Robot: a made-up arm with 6 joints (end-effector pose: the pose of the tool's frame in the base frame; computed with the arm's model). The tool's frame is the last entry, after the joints.
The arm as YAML. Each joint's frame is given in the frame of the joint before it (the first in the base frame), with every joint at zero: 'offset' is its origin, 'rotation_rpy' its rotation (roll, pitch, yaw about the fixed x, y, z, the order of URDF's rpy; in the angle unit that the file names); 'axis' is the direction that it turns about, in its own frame. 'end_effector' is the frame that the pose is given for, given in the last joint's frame.
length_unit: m
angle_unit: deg
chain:
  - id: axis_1
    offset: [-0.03, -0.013, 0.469]
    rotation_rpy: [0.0, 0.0, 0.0]
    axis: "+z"
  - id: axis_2
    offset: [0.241, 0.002, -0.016]
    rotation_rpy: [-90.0, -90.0, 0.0]
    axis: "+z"
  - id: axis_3
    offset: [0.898, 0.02, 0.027]
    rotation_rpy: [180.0, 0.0, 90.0]
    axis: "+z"
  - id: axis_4
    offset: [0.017, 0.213, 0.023]
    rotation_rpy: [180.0, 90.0, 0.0]
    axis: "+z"
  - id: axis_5
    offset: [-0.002, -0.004, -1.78]
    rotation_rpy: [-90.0, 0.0, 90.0]
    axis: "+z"
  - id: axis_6
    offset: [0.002, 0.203, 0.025]
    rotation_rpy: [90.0, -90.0, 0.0]
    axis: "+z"
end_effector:
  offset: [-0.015, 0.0, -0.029]
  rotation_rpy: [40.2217, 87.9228, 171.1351]
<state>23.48 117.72 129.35 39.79 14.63 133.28</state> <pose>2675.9 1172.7 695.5 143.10 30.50 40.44</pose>
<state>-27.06 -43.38 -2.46 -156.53 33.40 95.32</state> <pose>932.7 -521.4 2500.3 20.84 -19.69 -35.97</pose>
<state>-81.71 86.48 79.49 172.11 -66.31 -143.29</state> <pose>429.2 -3050.9 676.3 -93.61 8.82 -106.84</pose>
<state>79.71 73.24 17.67 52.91 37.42 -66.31</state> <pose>300.1 2456.8 -753.0 -27.69 12.10 112.91</pose>
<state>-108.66 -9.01 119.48 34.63 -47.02 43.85</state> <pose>238.1 1113.2 2817.2 81.44 -41.72 127.53</pose>
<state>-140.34 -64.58 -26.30 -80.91 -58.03 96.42</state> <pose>-548.3 -703.4 2156.9 -77.64 51.04 -71.57</pose>
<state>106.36 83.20 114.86 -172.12 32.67 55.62</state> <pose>-823.2 2659.7 1669.6 55.57 65.91 84.34</pose>
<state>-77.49 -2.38 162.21 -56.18 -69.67 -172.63</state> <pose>-220.7 1585.8 1792.8 52.69 -25.81 39.68</pose>
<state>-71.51 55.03 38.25 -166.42 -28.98 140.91</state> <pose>985.9 -2825.9 681.0 -20.75 -2.78 -64.13</pose>
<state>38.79 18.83 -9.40 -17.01 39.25 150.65</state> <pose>1931.4 1468.1 657.0 -169.38 -40.64 -10.42</pose>
